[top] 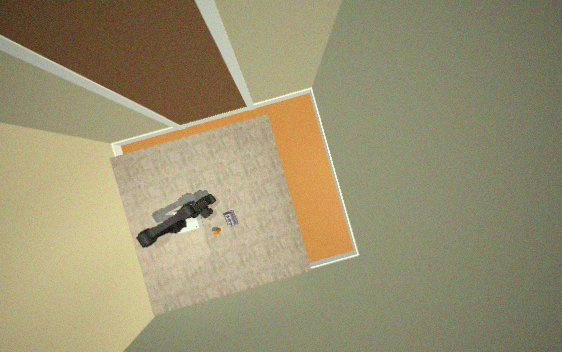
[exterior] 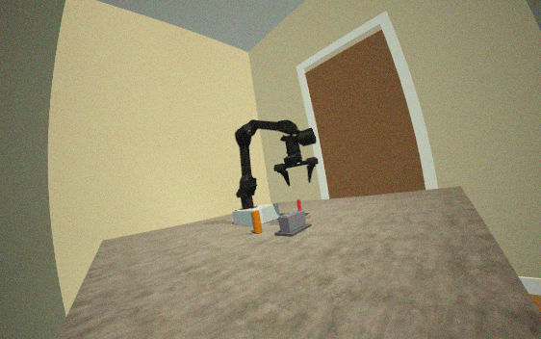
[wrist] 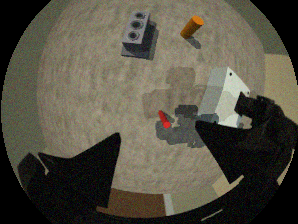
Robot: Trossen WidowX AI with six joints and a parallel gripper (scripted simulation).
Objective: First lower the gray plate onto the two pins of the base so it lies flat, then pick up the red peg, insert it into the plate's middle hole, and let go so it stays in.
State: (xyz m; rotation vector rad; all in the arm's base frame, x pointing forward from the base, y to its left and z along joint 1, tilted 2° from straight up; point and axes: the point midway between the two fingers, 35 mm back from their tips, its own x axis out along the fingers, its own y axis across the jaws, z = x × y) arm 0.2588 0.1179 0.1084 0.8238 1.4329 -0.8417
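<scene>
The red peg is 11 cm below my gripper tip, 4 cm behind it and 2 cm to the left of it. Also, from my gripper tip: flat base 16 cm to the right, 14 cm below, 10 cm ahead; gray plate 16 cm to the right, 10 cm below, 10 cm ahead; orange cylinder 23 cm to the right, 11 cm below, 1 cm behind.
</scene>
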